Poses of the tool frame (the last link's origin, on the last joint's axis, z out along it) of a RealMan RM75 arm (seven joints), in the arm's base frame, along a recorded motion.
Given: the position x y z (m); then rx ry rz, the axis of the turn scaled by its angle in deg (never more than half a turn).
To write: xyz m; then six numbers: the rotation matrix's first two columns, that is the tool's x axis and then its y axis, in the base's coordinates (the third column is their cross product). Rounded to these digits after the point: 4 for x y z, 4 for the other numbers.
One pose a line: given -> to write
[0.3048 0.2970 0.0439 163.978 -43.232 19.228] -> [0.3048 0.2970 0.0439 0.8473 -0.4653 0.2561 -0.5018 -0.8593 0.0991]
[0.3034 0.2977 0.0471 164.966 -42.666 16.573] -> [0.3034 0.2977 0.0471 0.8579 -0.4627 0.2236 -0.4923 -0.8647 0.0995]
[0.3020 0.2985 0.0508 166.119 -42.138 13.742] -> [0.3020 0.2985 0.0508 0.8677 -0.4600 0.1881 -0.4825 -0.8706 0.0967]
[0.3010 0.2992 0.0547 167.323 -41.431 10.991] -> [0.3010 0.2992 0.0547 0.8773 -0.4548 0.1532 -0.4709 -0.8773 0.0922]
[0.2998 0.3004 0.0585 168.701 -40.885 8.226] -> [0.2998 0.3004 0.0585 0.8852 -0.4503 0.1171 -0.4606 -0.8837 0.0830]
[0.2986 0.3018 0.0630 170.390 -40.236 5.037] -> [0.2986 0.3018 0.0630 0.8930 -0.4437 0.0753 -0.4486 -0.8911 0.0691]
